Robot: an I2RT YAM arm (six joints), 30 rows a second.
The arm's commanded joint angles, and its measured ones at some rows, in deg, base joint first. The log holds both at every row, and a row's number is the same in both.
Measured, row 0: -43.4, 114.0, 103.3, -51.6, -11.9, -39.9
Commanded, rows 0 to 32: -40.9, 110.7, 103.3, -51.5, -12.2, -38.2; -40.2, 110.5, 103.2, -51.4, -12.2, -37.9; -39.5, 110.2, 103.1, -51.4, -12.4, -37.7; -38.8, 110.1, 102.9, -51.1, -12.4, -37.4; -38.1, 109.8, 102.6, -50.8, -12.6, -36.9; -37.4, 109.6, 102.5, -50.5, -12.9, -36.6; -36.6, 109.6, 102.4, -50.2, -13.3, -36.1; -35.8, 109.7, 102.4, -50.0, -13.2, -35.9; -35.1, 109.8, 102.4, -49.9, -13.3, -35.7; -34.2, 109.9, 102.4, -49.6, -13.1, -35.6; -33.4, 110.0, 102.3, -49.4, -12.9, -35.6; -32.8, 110.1, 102.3, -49.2, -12.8, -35.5; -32.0, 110.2, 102.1, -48.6, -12.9, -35.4; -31.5, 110.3, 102.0, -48.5, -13.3, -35.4; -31.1, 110.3, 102.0, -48.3, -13.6, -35.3; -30.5, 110.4, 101.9, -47.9, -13.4, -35.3; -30.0, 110.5, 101.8, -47.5, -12.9, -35.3; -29.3, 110.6, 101.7, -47.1, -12.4, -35.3; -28.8, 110.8, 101.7, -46.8, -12.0, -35.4; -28.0, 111.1, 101.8, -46.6, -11.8, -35.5; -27.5, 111.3, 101.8, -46.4, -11.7, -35.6; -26.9, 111.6, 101.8, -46.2, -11.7, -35.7; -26.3, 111.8, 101.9, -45.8, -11.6, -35.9; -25.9, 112.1, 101.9, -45.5, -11.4, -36.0; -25.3, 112.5, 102.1, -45.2, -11.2, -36.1; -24.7, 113.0, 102.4, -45.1, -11.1, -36.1; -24.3, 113.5, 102.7, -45.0, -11.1, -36.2; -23.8, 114.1, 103.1, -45.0, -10.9, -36.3; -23.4, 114.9, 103.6, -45.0, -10.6, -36.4; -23.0, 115.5, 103.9, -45.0, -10.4, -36.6; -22.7, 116.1, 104.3, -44.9, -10.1, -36.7; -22.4, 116.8, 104.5, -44.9, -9.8, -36.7; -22.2, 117.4, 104.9, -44.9, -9.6, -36.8
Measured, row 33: -22.9, 115.6, 102.3, -45.8, -11.2, -36.8
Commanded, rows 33 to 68: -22.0, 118.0, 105.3, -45.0, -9.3, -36.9; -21.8, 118.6, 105.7, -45.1, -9.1, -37.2; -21.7, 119.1, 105.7, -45.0, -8.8, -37.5; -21.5, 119.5, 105.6, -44.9, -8.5, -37.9; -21.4, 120.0, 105.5, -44.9, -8.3, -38.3; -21.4, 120.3, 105.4, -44.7, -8.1, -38.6; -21.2, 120.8, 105.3, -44.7, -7.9, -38.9; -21.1, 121.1, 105.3, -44.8, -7.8, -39.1; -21.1, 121.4, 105.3, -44.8, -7.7, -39.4; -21.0, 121.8, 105.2, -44.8, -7.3, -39.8; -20.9, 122.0, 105.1, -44.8, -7.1, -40.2; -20.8, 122.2, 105.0, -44.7, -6.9, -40.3; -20.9, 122.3, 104.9, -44.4, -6.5, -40.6; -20.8, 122.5, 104.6, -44.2, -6.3, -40.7; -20.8, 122.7, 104.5, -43.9, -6.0, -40.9; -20.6, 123.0, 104.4, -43.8, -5.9, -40.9; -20.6, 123.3, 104.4, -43.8, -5.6, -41.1; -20.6, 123.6, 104.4, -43.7, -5.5, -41.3; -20.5, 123.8, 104.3, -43.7, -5.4, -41.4; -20.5, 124.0, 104.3, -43.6, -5.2, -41.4; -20.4, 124.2, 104.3, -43.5, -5.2, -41.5; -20.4, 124.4, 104.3, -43.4, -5.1, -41.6; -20.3, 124.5, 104.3, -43.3, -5.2, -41.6; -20.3, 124.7, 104.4, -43.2, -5.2, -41.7; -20.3, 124.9, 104.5, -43.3, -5.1, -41.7; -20.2, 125.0, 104.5, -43.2, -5.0, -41.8; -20.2, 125.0, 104.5, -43.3, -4.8, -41.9; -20.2, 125.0, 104.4, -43.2, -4.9, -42.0; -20.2, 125.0, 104.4, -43.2, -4.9, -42.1; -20.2, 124.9, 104.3, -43.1, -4.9, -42.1; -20.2, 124.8, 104.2, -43.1, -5.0, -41.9; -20.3, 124.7, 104.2, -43.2, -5.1, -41.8; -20.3, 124.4, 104.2, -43.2, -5.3, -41.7; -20.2, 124.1, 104.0, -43.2, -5.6, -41.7; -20.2, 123.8, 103.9, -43.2, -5.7, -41.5; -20.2, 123.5, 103.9, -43.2, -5.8, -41.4
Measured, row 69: -20.6, 125.1, 103.3, -43.2, -5.6, -41.4
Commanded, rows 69 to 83: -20.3, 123.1, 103.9, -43.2, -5.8, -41.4; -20.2, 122.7, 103.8, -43.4, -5.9, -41.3; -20.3, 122.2, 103.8, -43.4, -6.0, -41.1; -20.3, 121.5, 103.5, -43.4, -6.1, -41.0; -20.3, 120.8, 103.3, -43.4, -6.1, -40.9; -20.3, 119.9, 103.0, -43.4, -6.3, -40.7; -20.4, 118.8, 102.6, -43.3, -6.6, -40.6; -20.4, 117.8, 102.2, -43.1, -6.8, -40.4; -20.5, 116.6, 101.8, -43.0, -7.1, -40.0; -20.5, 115.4, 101.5, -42.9, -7.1, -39.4; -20.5, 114.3, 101.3, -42.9, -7.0, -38.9; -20.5, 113.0, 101.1, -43.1, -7.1, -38.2; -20.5, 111.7, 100.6, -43.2, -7.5, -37.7; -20.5, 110.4, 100.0, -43.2, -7.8, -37.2; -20.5, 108.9, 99.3, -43.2, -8.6, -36.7
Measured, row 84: -20.6, 115.3, 99.9, -43.2, -6.5, -39.2
